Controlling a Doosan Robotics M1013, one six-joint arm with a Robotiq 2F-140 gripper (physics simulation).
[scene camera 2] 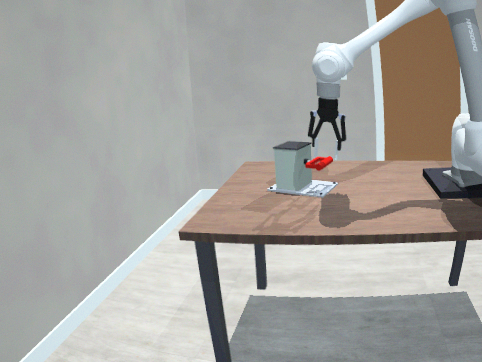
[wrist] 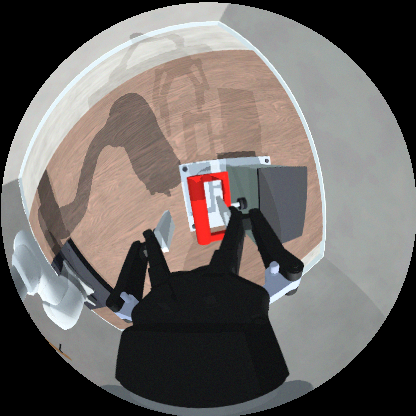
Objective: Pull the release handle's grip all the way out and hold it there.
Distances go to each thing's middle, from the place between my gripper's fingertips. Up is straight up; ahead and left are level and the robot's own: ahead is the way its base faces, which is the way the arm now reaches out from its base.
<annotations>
My hand is 130 mm above the base plate (wrist: 216, 165), 90 mm short of it and 60 mm to the left of it.
</annotations>
